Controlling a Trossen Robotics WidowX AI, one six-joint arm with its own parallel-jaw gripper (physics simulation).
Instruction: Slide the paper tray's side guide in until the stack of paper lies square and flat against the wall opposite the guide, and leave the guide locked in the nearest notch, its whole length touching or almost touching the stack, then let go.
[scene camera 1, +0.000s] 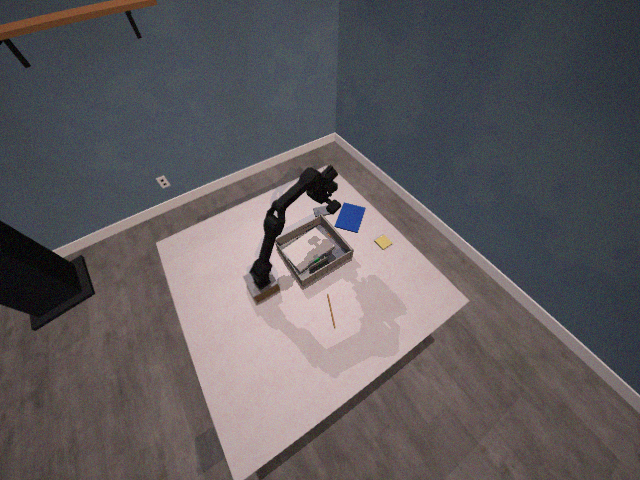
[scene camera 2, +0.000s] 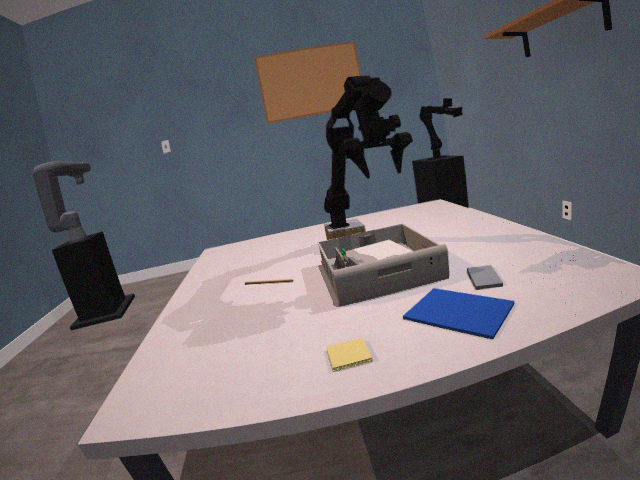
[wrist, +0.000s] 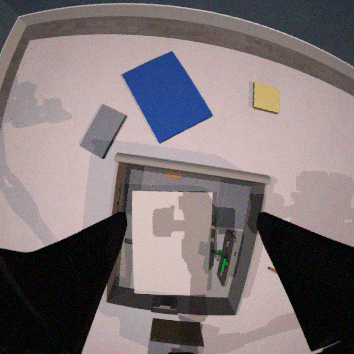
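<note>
On the table rest a grey pad (wrist: 107, 121) and a blue book (scene camera 2: 482, 316), the book being visible in the wrist view (wrist: 170, 102) too. A white paper stack (scene camera 1: 302, 253) belongs to the scene as well, and both scene camera 2 (scene camera 2: 388, 248) and the wrist view (wrist: 171, 229) show the stack. The gripper (scene camera 2: 384, 175), which the wrist view (wrist: 192, 219) also shows, is open and holds nothing.
</note>
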